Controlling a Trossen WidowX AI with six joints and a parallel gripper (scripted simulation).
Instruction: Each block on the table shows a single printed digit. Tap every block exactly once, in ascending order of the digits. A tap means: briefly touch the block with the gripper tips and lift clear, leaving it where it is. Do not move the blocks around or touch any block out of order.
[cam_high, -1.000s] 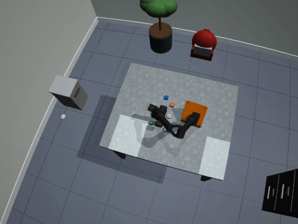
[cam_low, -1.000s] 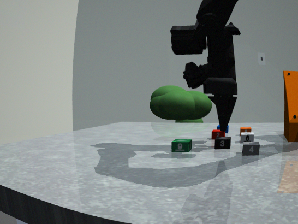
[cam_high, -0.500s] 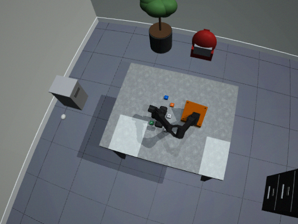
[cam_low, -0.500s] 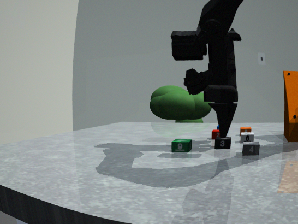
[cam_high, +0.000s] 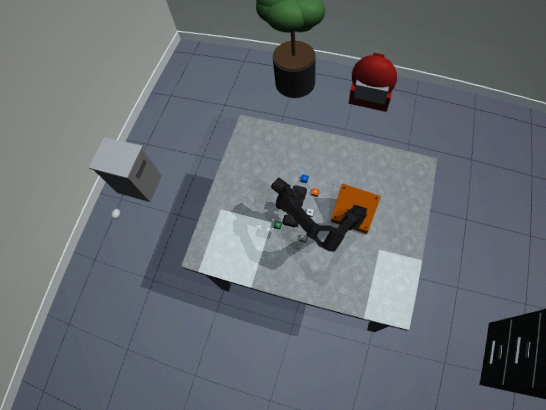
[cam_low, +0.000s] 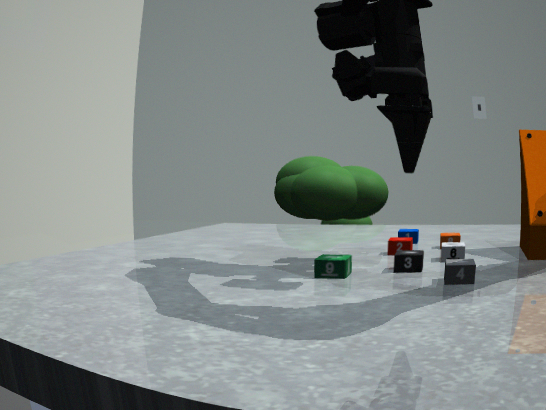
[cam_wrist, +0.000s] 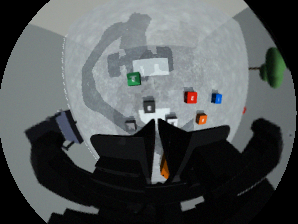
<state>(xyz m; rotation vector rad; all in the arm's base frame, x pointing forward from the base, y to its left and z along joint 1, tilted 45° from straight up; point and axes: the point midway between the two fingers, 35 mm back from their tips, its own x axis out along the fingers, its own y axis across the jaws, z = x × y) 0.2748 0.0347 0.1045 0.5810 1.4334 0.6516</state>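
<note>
Right now the grey 4 block is 90 mm below my gripper tip, 70 mm to the left of it and 70 mm behind it. The rest, counted from my gripper tip: green 9 block (90 mm below, 70 mm ahead, 50 mm to the left); then black 3 block (90 mm below, 10 mm to the left); then white 6 block (90 mm below, 60 mm to the right, 50 mm behind).
</note>
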